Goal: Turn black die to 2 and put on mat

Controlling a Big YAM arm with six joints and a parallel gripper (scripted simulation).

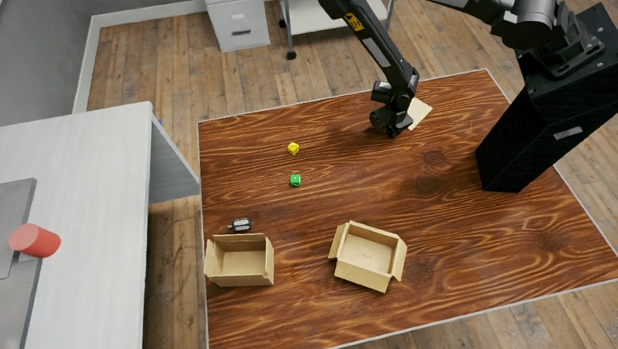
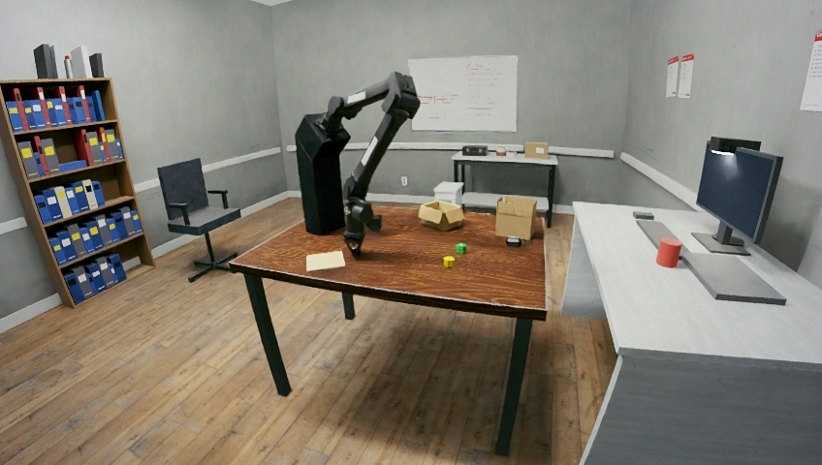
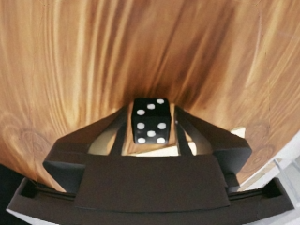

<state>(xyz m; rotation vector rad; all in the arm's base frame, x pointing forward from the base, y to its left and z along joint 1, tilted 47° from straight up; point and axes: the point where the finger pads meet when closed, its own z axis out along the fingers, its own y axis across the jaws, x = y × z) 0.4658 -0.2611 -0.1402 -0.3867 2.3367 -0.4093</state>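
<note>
My hand is right at the black die. Also, from my hand: yellow die 37 cm ahead, 3 cm to the right; mat 9 cm behind, 8 cm to the right, 1 cm below; green die 39 cm ahead, 10 cm to the left.
</note>
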